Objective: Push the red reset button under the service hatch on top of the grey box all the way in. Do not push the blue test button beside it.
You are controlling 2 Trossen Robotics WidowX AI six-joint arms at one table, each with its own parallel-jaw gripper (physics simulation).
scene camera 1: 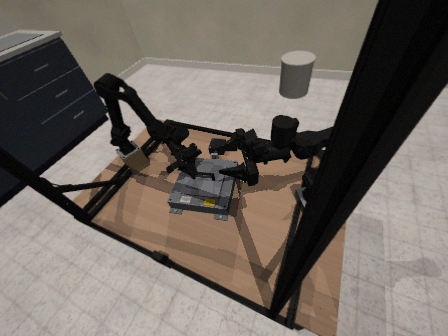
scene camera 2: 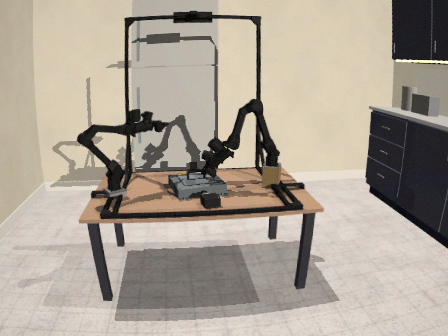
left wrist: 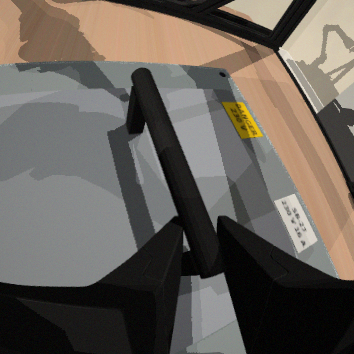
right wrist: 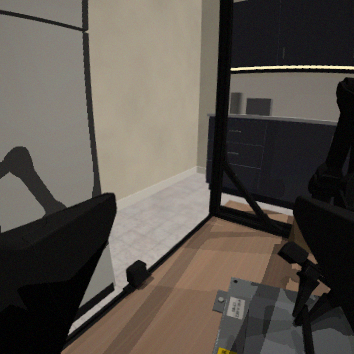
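The grey box (scene camera 1: 197, 207) (scene camera 2: 200, 191) (right wrist: 224, 320) sits on the table with a yellow danger label (scene camera 1: 209, 202) (left wrist: 242, 120) and a white label (scene camera 1: 185, 199) (left wrist: 296, 223). The flat grey hatch (left wrist: 55, 225) on its top bears a black bar handle (left wrist: 167, 150) and looks about flat. My left gripper (scene camera 1: 194, 175) (scene camera 2: 206, 173) (left wrist: 199, 223) is shut on one end of the handle. The red reset button and the blue test button do not show. My right gripper (scene camera 1: 216, 159) (scene camera 2: 167, 126) (right wrist: 206, 203) is open and empty, above the table and away from the handle.
A small black block (scene camera 1: 217, 145) (scene camera 2: 210, 200) stands beside the box. A tan block (scene camera 1: 136, 162) (scene camera 2: 271, 176) is at the left arm's base. A black frame (scene camera 2: 259, 65) rises around the table (scene camera 1: 200, 245). A grey bin (scene camera 1: 296, 75) shows behind.
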